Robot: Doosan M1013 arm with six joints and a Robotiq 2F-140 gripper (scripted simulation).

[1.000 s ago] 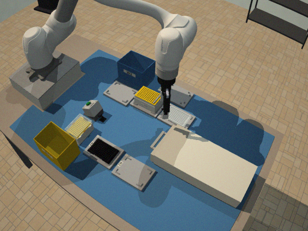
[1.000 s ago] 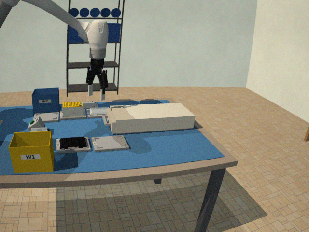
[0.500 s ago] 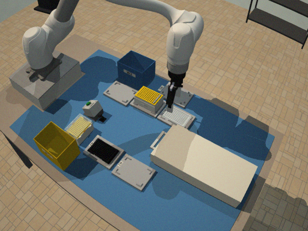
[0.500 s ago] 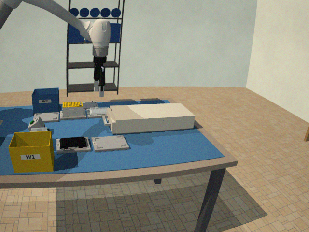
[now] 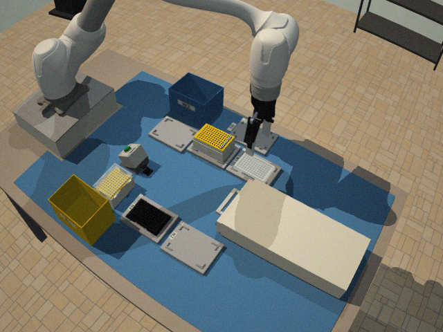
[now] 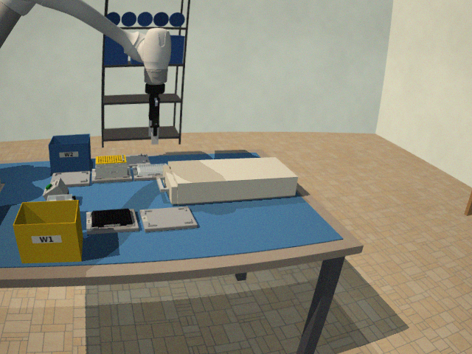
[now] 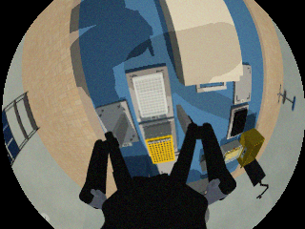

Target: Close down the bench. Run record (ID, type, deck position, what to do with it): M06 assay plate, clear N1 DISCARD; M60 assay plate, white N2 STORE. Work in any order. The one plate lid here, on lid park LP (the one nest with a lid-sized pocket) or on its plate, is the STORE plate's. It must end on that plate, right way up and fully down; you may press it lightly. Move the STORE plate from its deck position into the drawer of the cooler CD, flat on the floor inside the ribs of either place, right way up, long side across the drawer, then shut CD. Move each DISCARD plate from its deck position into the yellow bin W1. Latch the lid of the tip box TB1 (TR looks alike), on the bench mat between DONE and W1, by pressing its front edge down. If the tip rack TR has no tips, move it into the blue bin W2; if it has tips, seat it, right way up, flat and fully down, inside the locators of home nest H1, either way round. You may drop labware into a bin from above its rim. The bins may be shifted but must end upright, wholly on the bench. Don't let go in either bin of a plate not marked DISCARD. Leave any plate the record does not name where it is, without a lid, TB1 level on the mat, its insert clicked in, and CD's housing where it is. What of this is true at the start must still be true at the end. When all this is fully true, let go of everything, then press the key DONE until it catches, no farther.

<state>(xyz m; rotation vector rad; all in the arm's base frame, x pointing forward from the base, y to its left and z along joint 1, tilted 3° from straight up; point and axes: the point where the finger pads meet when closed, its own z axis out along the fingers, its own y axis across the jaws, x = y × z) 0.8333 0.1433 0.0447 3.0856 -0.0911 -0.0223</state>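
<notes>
Now: the clear plate 15 cm below my hand. From my hand the other things lie so: tip rack TR 18 cm behind, 11 cm below; then cooler CD 20 cm ahead, 20 cm to the right, 13 cm below; then drawer 15 cm ahead, 19 cm to the right, 14 cm below.
</notes>
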